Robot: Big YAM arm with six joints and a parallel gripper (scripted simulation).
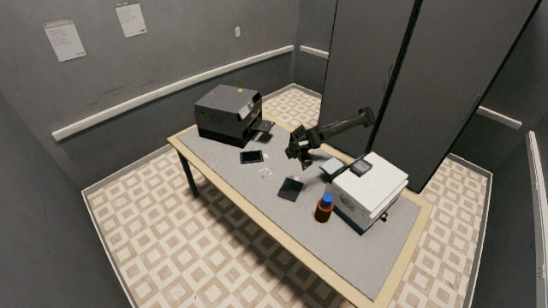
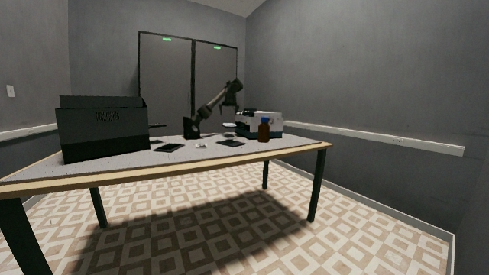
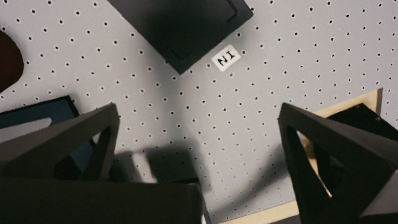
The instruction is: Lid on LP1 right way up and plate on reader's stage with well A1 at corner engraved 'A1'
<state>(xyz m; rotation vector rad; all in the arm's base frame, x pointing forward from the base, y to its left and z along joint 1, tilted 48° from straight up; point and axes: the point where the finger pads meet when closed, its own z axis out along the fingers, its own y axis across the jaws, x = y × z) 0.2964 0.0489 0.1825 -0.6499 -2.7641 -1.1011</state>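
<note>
My gripper is now 200 mm past the white multi-well plate, 130 mm to the right of it and 90 mm above it. Round my hand: LP1 label (330 mm to the right, 190 mm below, 90 mm behind); then dark flat pad (180 mm below, 60 mm ahead, 10 mm to the right); then brown capped bottle (250 mm to the left, 100 mm ahead, 80 mm below).
</note>
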